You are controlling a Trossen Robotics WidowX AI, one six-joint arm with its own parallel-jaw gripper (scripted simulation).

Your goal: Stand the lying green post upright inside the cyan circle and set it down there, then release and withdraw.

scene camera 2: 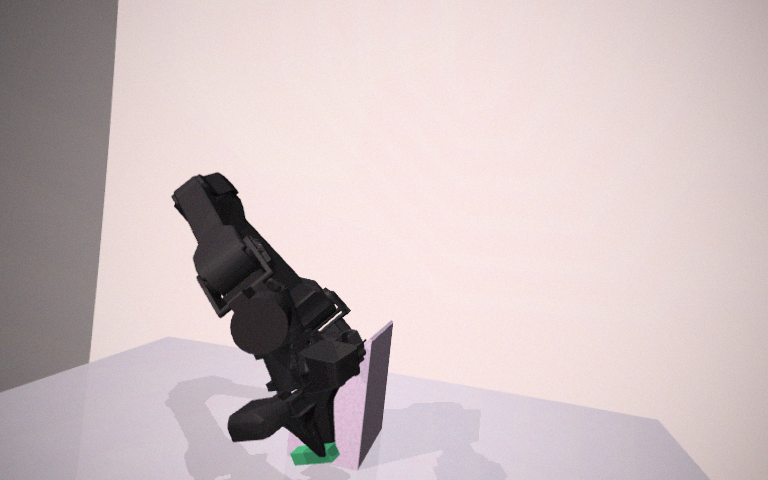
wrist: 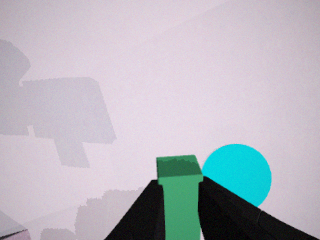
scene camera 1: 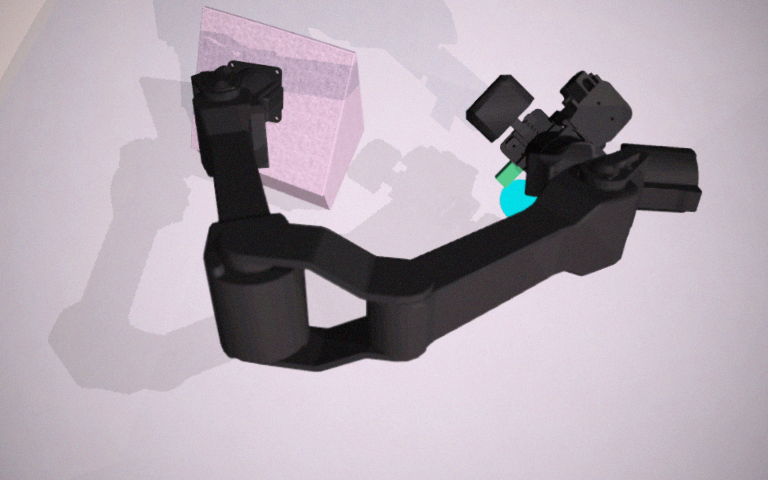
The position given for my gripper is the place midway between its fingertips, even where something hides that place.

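A cyan circle (scene camera 1: 513, 199) is visible; the wrist view shows the circle (wrist: 242, 169) as well. A green post is carried by my gripper (scene camera 2: 327, 452). Further views of the gripper: my gripper (wrist: 178, 187) and my gripper (scene camera 1: 533, 147).
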